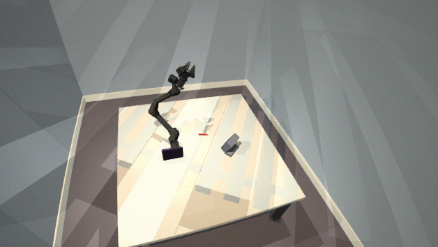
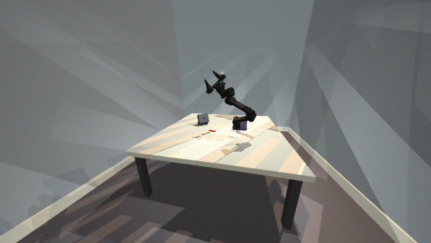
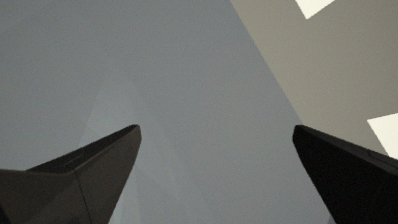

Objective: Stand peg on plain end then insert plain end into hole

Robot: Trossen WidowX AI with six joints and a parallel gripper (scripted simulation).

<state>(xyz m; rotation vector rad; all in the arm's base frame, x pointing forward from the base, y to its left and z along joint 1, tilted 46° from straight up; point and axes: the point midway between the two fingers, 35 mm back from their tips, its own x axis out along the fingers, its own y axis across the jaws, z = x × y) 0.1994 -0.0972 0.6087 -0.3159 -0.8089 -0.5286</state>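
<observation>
Right now the red peg is 560 mm below my gripper tip, 260 mm to the right of it and 70 mm ahead of it. Also, from my gripper tip: sloped panel: 480 mm below, 460 mm to the right, 220 mm ahead.
</observation>
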